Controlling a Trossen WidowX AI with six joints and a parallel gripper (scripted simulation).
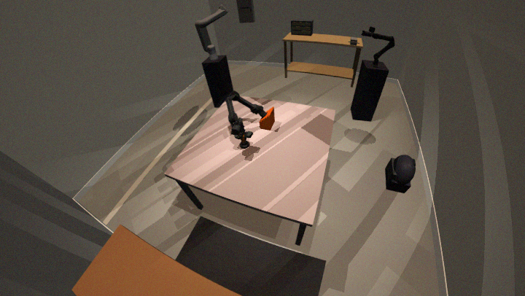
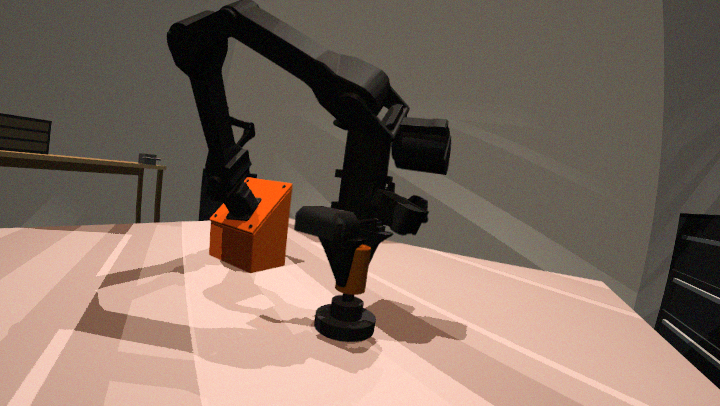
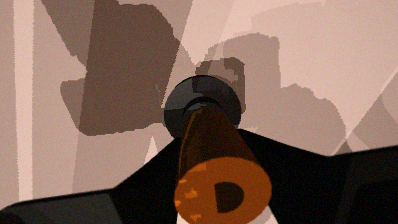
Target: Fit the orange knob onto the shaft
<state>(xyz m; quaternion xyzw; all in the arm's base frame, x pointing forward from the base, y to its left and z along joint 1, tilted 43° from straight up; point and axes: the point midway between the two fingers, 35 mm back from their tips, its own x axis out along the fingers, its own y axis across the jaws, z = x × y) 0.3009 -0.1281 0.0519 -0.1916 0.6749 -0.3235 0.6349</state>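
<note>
The orange knob lies 20 mm above my gripper tip. Round my gripper tip: dark round pedestal 40 mm below.
</note>
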